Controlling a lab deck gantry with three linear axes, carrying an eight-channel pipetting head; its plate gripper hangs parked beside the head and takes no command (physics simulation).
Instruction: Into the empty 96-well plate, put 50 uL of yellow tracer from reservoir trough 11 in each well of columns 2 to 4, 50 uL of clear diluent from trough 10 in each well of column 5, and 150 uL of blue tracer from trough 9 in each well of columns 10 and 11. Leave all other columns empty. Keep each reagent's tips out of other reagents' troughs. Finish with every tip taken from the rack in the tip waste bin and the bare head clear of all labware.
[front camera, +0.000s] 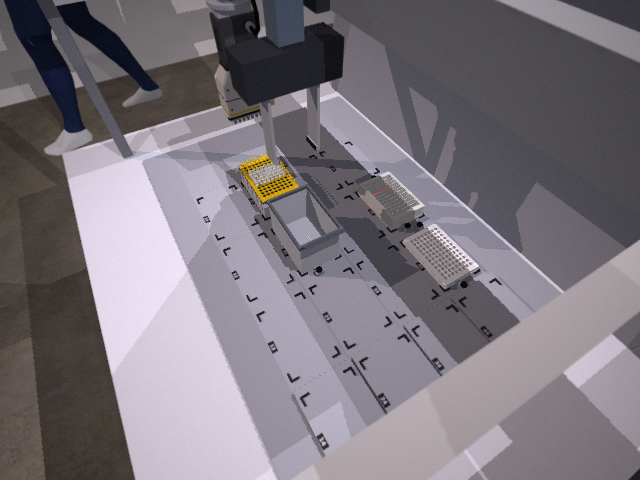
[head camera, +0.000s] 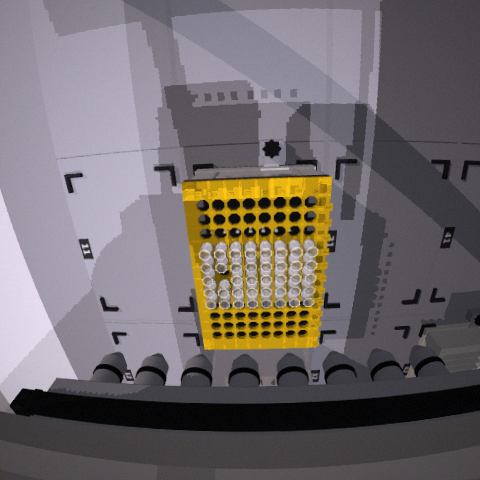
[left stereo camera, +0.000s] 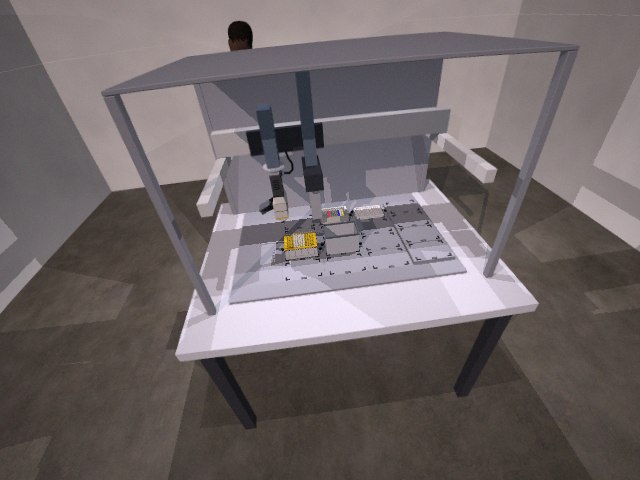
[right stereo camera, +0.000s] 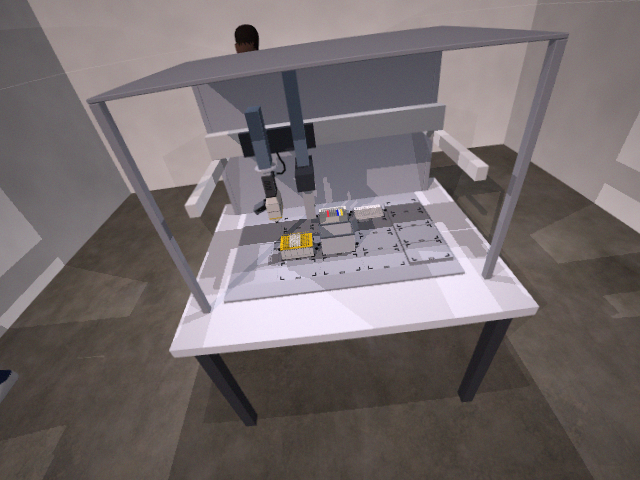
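Note:
There's a deck wall (front camera: 565, 226) that I can see from here.

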